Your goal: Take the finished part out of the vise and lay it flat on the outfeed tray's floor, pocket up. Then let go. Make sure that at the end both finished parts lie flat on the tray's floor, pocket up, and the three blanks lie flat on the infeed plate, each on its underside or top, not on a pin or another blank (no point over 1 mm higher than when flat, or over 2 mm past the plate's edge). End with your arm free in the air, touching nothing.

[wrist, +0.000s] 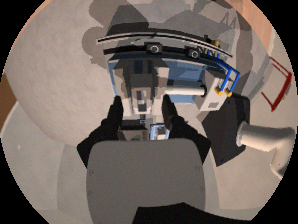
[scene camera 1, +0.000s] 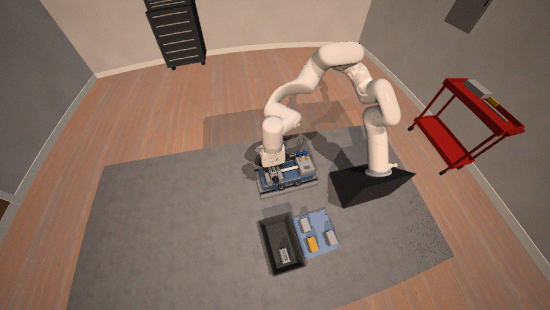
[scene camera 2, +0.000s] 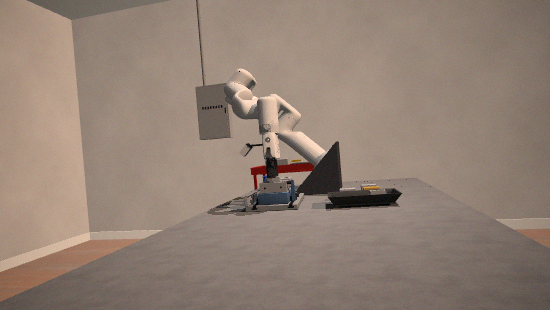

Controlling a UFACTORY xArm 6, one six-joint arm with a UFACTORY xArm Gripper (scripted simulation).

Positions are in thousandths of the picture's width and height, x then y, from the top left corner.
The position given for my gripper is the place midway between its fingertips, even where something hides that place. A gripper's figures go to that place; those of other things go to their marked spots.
My gripper (wrist: 478,453) is 14 cm from the lens. A blue vise (wrist: 606,333): 19 cm from the lens.
